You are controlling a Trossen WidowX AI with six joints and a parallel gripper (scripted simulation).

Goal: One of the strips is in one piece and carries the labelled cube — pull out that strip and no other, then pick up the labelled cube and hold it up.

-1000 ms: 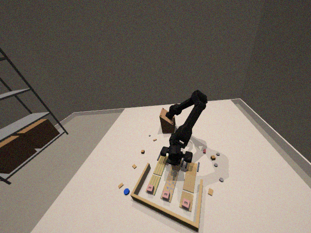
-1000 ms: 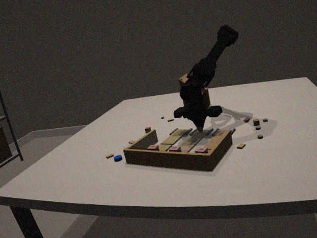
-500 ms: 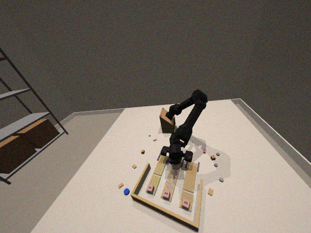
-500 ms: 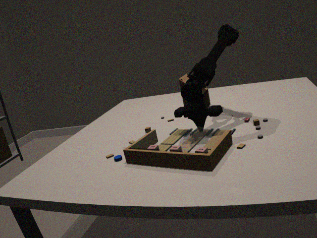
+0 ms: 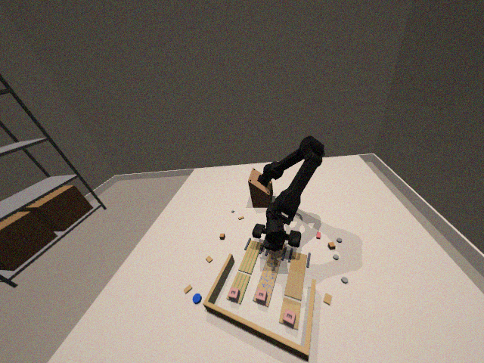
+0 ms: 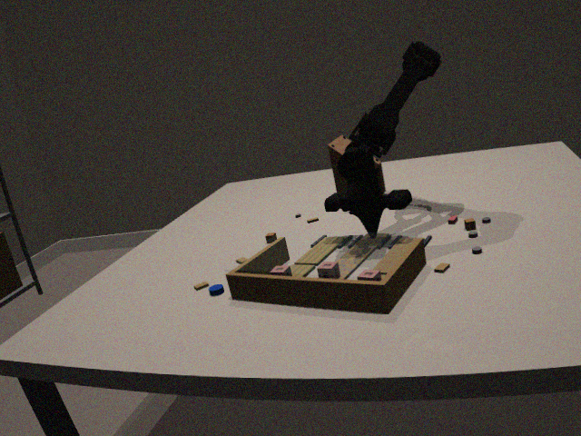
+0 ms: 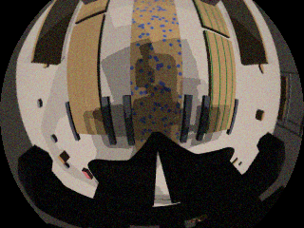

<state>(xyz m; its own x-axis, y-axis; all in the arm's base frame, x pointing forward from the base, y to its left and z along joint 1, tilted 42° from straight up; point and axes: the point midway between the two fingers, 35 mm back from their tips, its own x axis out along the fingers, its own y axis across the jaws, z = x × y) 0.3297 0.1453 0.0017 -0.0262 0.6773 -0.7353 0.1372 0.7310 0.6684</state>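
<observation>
Now: the strip 10 cm ahead of my gripper tip and 2 cm to the right of it. The rest, counted from my gripper tip: blue disc: 25 cm ahead, 26 cm to the right; then red piece: 9 cm behind, 17 cm to the left.
</observation>
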